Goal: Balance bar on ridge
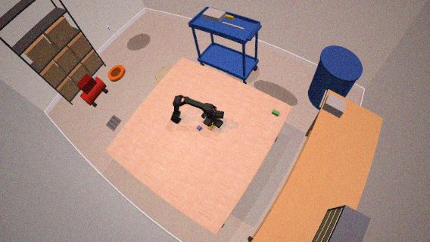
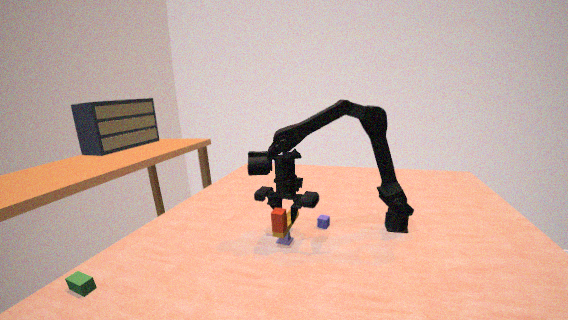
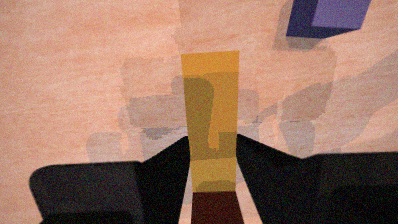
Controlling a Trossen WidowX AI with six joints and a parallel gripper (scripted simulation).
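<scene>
My gripper tip is 10 cm past the purple cube, 8 cm to the left of it and 3 cm above it. From my gripper tip the other things lie so: green block (41 cm ahead, 38 cm to the left, 3 cm below).
</scene>
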